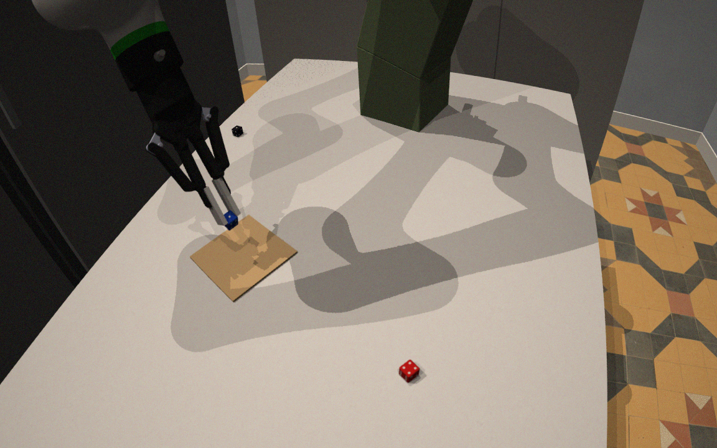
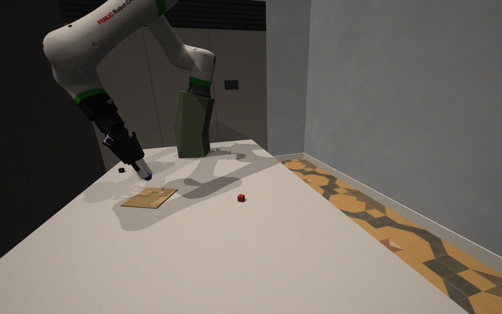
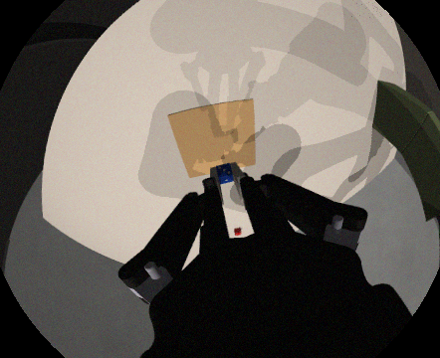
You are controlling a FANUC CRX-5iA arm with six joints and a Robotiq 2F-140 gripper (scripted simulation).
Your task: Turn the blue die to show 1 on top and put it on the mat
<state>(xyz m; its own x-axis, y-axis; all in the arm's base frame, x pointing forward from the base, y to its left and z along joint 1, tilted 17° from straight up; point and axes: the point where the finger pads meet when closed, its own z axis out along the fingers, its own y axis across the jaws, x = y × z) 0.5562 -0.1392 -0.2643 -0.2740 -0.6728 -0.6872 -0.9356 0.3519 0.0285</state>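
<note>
Now: the blue die 10 mm ahead of my hand, 10 mm to the left of it and 30 mm below it. Also, from my hand: mat: 10 mm to the left, 110 mm below; then red die: 120 mm ahead, 340 mm to the left, 110 mm below; then black die: 340 mm behind, 220 mm to the right, 110 mm below.
</note>
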